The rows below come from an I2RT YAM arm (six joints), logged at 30 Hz.
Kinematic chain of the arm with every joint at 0, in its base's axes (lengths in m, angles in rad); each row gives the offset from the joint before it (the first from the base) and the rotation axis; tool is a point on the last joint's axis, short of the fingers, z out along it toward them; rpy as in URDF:
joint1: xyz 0 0 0.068 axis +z
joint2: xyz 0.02 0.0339 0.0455 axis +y
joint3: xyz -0.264 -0.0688 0 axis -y
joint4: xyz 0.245 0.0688 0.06 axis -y
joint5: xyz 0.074 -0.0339 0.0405 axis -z
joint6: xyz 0.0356 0 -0.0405 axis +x
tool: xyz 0 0 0 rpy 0 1.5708 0
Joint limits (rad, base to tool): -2.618..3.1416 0..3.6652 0..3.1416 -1.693..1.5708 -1.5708..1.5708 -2.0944..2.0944
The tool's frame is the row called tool.
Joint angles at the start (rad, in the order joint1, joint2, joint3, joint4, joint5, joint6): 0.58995, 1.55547, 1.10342, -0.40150, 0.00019, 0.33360
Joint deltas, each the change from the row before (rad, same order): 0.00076, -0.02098, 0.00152, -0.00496, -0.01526, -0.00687; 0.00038, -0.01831, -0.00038, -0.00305, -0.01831, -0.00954; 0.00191, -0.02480, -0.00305, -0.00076, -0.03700, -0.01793; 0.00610, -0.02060, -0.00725, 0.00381, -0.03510, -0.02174; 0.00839, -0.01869, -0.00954, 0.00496, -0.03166, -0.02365; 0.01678, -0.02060, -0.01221, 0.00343, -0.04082, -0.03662; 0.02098, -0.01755, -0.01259, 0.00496, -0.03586, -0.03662; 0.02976, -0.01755, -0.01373, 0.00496, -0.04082, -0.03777; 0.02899, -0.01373, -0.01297, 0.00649, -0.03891, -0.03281; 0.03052, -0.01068, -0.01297, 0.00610, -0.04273, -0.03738; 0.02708, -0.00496, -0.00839, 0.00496, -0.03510, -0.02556
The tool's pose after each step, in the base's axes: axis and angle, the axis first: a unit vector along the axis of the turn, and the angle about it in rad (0 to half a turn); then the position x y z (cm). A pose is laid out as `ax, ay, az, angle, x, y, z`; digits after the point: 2 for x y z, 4 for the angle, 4 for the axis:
-0.1324, 0.9757, 0.1745, 2.4924, 27.51, 18.51, 24.85
-0.1406, 0.9728, 0.1844, 2.4856, 27.23, 18.42, 25.39
-0.1571, 0.9666, 0.2025, 2.4800, 26.79, 18.36, 26.05
-0.1773, 0.9595, 0.2187, 2.4767, 26.31, 18.42, 26.47
-0.1989, 0.9520, 0.2327, 2.4743, 25.79, 18.52, 26.77
-0.2320, 0.9403, 0.2491, 2.4765, 25.03, 18.81, 27.02
-0.2658, 0.9273, 0.2636, 2.4789, 24.25, 19.20, 27.17
-0.3043, 0.9102, 0.2810, 2.4864, 23.26, 19.77, 27.28
-0.3389, 0.8925, 0.2977, 2.4956, 22.34, 20.32, 27.32
-0.3757, 0.8717, 0.3145, 2.5087, 21.40, 20.91, 27.27
-0.4035, 0.8538, 0.3290, 2.5233, 20.63, 21.45, 27.20

